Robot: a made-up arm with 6 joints.
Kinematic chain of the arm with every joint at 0, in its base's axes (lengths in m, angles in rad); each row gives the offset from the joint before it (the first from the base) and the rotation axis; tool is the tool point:
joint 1: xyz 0 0 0.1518 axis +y
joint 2: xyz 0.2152 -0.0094 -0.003 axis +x
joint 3: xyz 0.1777 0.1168 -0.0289 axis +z
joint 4: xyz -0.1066 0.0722 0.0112 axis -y
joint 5: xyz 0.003 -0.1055 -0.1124 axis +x
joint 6: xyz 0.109 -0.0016 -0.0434 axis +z
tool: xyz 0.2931 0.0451 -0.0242
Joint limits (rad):
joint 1: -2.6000..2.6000
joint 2: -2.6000..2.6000
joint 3: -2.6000..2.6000
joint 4: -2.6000..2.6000
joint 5: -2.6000..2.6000
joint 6: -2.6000..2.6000
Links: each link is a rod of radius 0.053 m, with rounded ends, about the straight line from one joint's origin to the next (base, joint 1, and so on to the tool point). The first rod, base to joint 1, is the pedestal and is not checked.
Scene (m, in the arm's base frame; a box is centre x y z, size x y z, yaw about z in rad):
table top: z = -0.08
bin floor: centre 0.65 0.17 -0.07 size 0.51 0.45 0.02 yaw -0
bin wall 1: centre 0.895 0.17 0.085 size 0.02 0.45 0.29 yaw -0
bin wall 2: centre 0.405 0.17 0.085 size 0.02 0.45 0.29 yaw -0
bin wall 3: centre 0.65 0.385 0.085 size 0.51 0.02 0.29 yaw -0
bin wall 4: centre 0.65 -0.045 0.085 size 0.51 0.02 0.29 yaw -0
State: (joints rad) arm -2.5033 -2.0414 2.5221 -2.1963 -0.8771 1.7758
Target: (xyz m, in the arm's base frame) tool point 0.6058 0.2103 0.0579
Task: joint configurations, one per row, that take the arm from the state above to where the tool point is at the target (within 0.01 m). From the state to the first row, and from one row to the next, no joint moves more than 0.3 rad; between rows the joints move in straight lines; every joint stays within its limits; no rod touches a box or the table.
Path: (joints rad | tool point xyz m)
1: -2.3103 -1.7482 2.5268 -1.9571 -0.9903 1.6245 | -0.6543 0.1103 0.5728
2: -2.1174 -1.4550 2.5316 -1.7179 -1.1035 1.4731 | -0.5890 -0.0867 0.7280
3: -1.9244 -1.1618 2.5363 -1.4787 -1.2168 1.3218 | -0.3521 -0.2578 0.8786
4: -1.7315 -0.8686 2.5410 -1.2395 -1.3300 1.1705 | 0.0111 -0.3224 0.9291
5: -1.5385 -0.5754 2.5457 -1.0003 -1.4432 1.0192 | 0.3750 -0.2413 0.8285
6: -1.3456 -0.2822 2.5505 -0.7611 -1.5564 0.8678 | 0.5981 -0.0375 0.6137
7: -1.1526 0.0110 2.5552 -0.5219 -1.6697 0.7165 | 0.6058 0.2103 0.3940
8: -0.9168 -0.0163 2.5776 -0.4788 -1.6527 0.6831 | 0.6290 0.2108 0.2235
9: -0.6809 -0.0436 2.6000 -0.4357 -1.6356 0.6497 | 0.6058 0.2103 0.0579

